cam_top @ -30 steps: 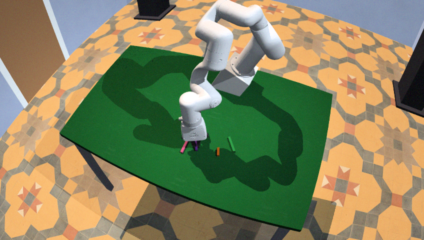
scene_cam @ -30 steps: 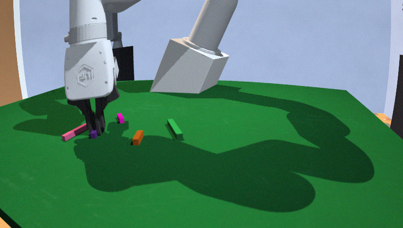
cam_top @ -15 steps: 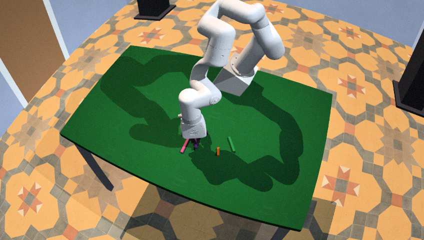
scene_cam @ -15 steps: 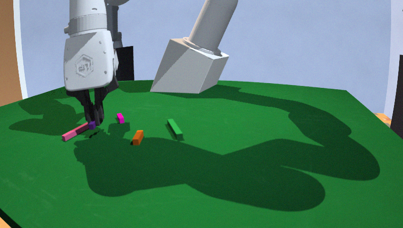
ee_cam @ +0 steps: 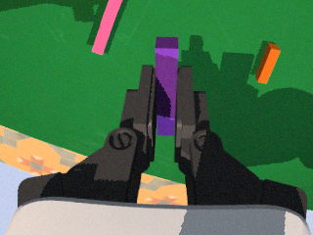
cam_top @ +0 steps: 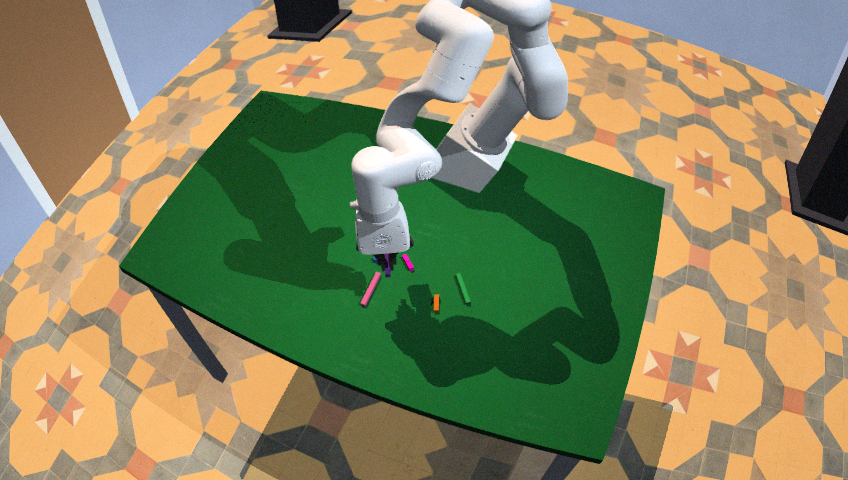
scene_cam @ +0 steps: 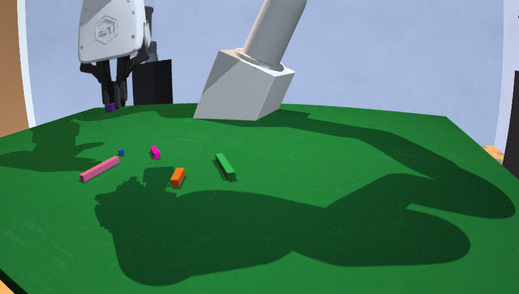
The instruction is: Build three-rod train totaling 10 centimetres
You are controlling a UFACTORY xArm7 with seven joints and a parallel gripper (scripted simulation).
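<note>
Right now the magenta rod is 9 cm behind my hand and 11 cm below it. The rest, counted from my hand: purple rod 2 cm below; then pink rod 2 cm ahead, 4 cm to the right, 11 cm below; then blue rod 6 cm behind, 7 cm to the right, 11 cm below.
</note>
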